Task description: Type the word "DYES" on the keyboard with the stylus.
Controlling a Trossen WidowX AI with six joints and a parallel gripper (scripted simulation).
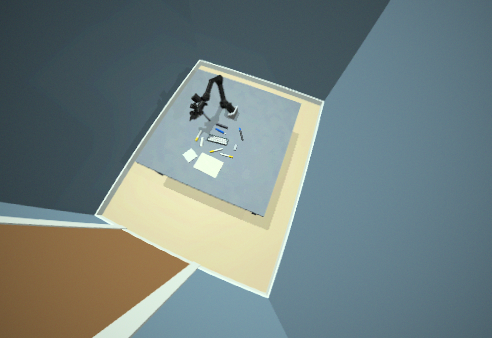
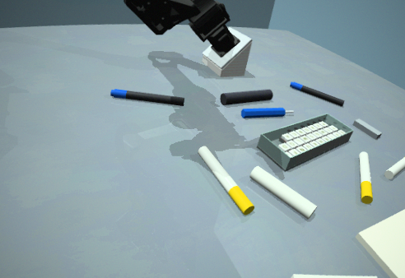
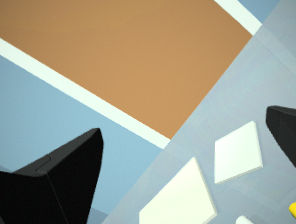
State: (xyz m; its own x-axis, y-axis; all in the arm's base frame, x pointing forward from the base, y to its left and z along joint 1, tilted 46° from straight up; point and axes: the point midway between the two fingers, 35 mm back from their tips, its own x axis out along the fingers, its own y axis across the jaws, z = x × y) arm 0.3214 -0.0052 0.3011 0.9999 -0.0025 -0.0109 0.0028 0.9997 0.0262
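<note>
Right now the keyboard is 3 cm behind my gripper tip, 22 cm to the left of it and 23 cm below it. Also, from my gripper tip: white cylinder: 6 cm ahead, 10 cm to the left, 24 cm below; then blue stylus: 12 cm behind, 22 cm to the left, 24 cm below; then dark cylinder: 18 cm behind, 19 cm to the left, 24 cm below.
</note>
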